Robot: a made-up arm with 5 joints.
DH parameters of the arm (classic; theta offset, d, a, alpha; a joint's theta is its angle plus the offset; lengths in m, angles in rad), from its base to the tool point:
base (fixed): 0.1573 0 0.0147 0
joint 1: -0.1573 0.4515 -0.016 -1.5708
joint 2: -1.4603 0 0.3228 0
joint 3: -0.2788 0 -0.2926 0
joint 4: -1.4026 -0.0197 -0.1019 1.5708
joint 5: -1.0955 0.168 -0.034 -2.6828
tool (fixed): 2.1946 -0.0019 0 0
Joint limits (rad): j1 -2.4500..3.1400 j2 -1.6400..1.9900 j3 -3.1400..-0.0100 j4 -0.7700..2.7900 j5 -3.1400..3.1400
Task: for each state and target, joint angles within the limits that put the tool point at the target. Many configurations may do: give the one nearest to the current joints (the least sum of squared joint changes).
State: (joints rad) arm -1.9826 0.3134 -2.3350 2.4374 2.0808
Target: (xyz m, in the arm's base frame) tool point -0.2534 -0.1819 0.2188
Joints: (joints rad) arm -2.3913 1.2188 -1.8308 2.2905 2.0498
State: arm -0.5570 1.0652 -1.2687 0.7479 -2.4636
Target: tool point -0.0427 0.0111 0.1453
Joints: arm -0.7074 1.5427 -0.7221 0.8800 -2.3939
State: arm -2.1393 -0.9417 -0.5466 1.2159 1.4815
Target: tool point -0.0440 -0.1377 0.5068
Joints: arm -1.7612 -1.0938 -0.4404 1.4791 1.4082
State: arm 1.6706 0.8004 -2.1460 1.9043 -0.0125
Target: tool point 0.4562 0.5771 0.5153
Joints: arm 0.9048 0.9967 -2.5684 1.2945 0.1287
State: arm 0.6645 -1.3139 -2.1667 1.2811 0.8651
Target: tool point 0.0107 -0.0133 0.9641
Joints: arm 0.6431 -1.1095 -1.6399 1.6036 0.7876
